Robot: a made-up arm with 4 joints.
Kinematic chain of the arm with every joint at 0, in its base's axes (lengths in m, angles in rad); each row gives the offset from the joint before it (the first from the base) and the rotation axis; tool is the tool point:
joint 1: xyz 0 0 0.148 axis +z
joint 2: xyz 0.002 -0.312 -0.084 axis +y
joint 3: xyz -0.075 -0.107 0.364 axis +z
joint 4: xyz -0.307 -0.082 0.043 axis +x
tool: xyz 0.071 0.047 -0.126
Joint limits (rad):
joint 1: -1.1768..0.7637
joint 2: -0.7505..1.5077
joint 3: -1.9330..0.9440
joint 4: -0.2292..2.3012
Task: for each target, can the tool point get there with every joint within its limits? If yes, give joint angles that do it. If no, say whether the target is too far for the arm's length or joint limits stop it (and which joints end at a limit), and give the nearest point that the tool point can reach.
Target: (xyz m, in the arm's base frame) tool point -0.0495 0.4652 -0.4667
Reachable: no: joint limits stop it (at a limit: joint 1, joint 2, joint 4) | nearest point -0.3793 0.2461 0.0886 | short by 0.682 m
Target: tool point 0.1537 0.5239 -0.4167
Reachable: no: joint limits stop it (at a limit: joint 1, joint 2, joint 3) | nearest point 0.4557 0.1362 0.0333 | short by 0.666 m
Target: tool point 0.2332 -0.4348 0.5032
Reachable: yes | joints -0.2248 1.2402 -0.0038 1.5187
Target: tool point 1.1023 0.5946 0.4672
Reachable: no: too far | nearest point 0.6037 0.1042 0.3956 | short by 0.703 m
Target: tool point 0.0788 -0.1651 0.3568
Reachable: yes | joints 0.6020 0.2041 -1.6637 -0.0105
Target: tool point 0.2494 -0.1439 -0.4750
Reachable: no: joint limits stop it (at a limit: joint 2, joint 3) | nearest point 0.3690 -0.2129 0.0360 | short by 0.529 m
